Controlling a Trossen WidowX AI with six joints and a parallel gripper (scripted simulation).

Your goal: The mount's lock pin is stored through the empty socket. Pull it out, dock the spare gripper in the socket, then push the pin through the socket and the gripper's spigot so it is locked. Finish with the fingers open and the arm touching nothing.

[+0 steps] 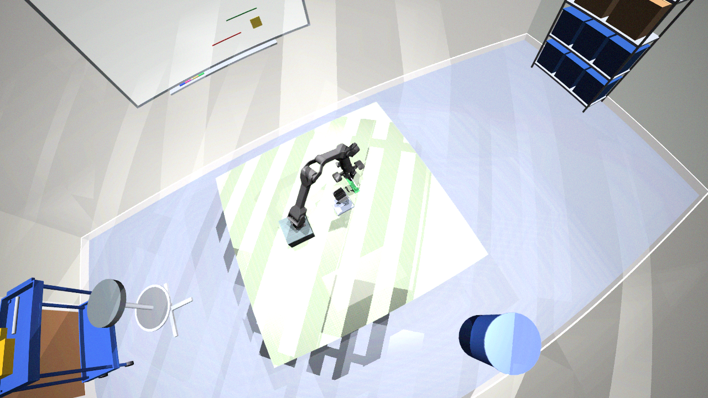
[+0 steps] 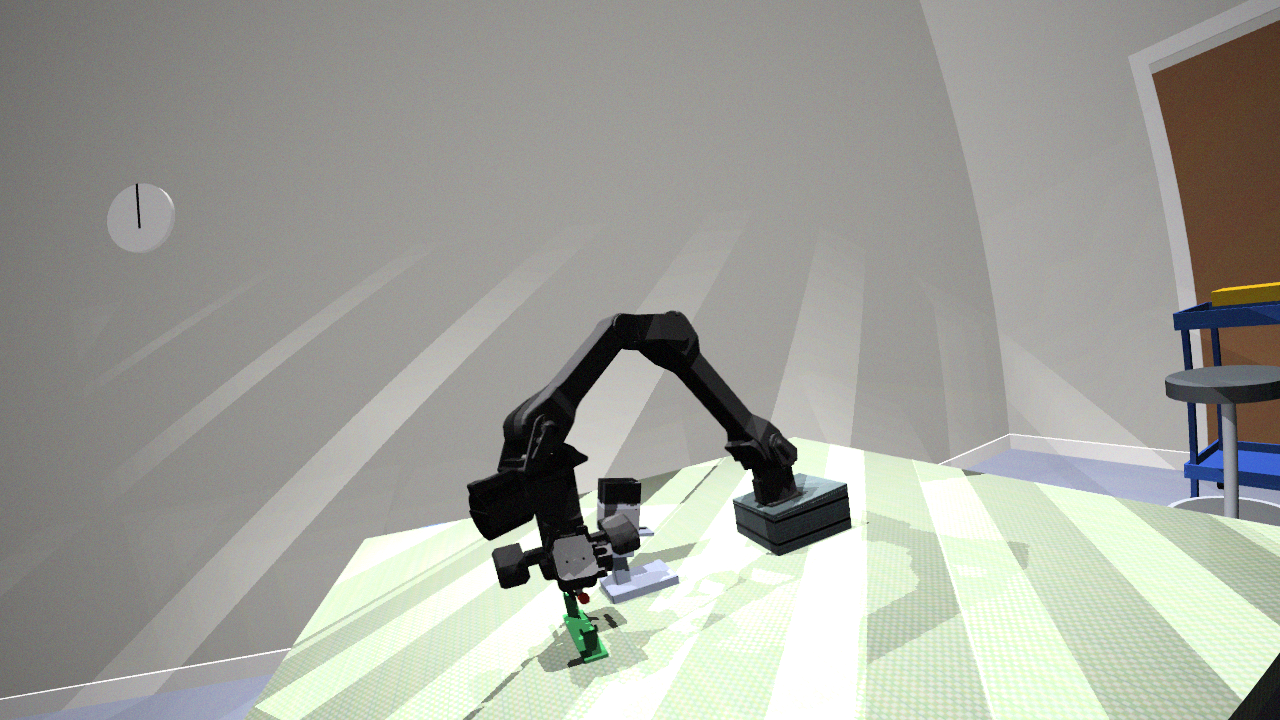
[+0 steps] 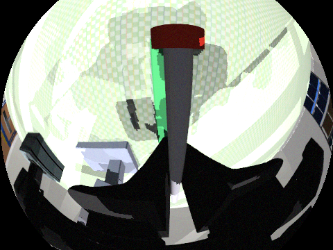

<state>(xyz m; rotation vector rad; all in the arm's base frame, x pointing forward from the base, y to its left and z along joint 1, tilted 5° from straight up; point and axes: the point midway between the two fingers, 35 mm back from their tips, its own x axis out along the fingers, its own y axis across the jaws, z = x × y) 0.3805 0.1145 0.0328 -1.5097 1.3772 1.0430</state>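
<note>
My gripper tip is now 3 cm above the green rest and 1 cm to the right of it. The rest, counted from my gripper tip: spare gripper (10 cm to the right, 10 cm behind, 7 cm above); then grey mount (10 cm to the right, 10 cm behind).
</note>
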